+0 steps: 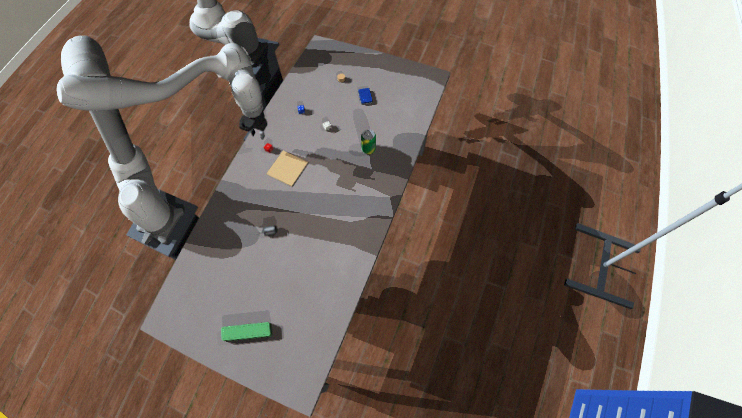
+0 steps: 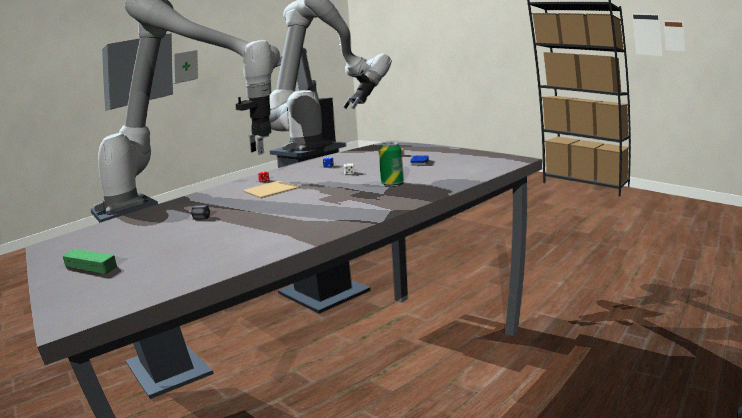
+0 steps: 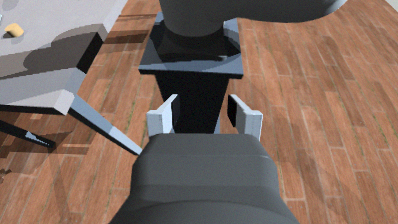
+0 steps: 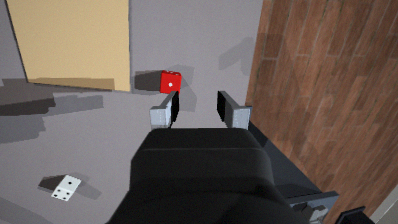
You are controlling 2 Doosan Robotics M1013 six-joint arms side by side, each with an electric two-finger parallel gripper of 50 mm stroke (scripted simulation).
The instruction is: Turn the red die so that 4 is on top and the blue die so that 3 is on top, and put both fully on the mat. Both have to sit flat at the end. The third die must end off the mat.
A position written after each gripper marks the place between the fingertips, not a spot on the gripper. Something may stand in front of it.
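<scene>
Image 1 shows a tan mat (image 1: 287,167) and a green block (image 1: 258,330). In image 2 the green block (image 2: 97,262) appears again, along with the right gripper (image 2: 257,152). Image 3 shows the left gripper (image 3: 203,104); the tan mat is out of frame in image 3, and the green block is out of frame in image 3. The right gripper (image 4: 198,100) can be seen once more in image 4.
</scene>
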